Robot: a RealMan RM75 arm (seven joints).
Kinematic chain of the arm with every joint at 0, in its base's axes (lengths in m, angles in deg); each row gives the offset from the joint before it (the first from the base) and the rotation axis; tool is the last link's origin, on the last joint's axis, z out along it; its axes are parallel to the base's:
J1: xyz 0 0 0.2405 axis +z
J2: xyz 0 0 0 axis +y
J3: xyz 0 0 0.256 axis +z
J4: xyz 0 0 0 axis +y
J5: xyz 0 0 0.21 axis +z
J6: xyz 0 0 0 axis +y
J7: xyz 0 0 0.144 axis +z
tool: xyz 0 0 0
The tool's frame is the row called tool.
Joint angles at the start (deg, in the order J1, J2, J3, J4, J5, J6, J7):
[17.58, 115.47, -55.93, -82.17, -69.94, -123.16, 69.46]
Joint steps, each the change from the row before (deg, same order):
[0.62, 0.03, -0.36, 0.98, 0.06, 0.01, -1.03]
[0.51, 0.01, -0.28, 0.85, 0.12, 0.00, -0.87]
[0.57, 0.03, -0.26, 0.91, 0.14, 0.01, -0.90]
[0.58, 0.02, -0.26, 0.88, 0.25, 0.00, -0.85]
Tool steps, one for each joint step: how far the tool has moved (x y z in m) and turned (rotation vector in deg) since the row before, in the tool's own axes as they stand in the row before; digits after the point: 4 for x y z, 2 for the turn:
[0.0020, -0.0017, 0.0016, -0.17, -0.77, -0.58]
[0.0016, -0.0014, 0.0011, -0.09, -0.68, -0.51]
[0.0017, -0.0016, 0.0012, -0.05, -0.73, -0.54]
[0.0014, -0.0017, 0.0013, -0.05, -0.80, -0.58]

